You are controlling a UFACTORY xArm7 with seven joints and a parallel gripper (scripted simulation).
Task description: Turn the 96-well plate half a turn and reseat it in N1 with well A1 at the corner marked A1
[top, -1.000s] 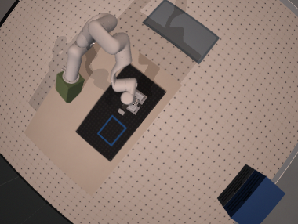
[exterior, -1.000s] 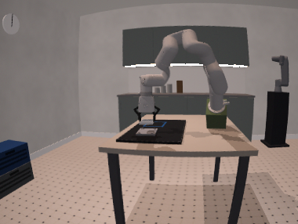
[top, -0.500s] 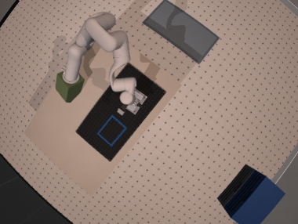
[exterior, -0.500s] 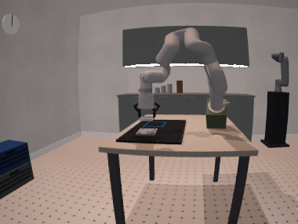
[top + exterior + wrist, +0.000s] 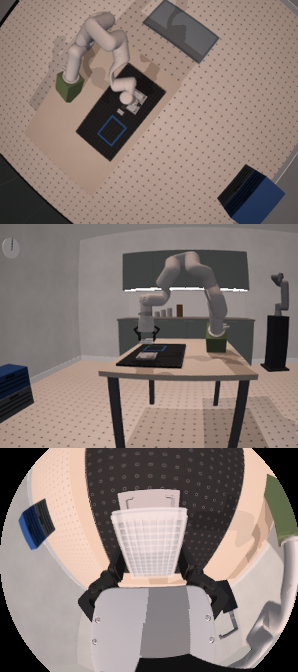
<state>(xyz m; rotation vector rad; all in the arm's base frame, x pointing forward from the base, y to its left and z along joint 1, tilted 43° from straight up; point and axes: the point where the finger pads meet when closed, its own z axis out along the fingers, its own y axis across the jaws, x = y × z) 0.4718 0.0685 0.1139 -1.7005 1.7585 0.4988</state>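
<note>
My hand is 10 cm above the grey plate nest N1. Round my hand: white 96-well plate: 1 cm below.
</note>
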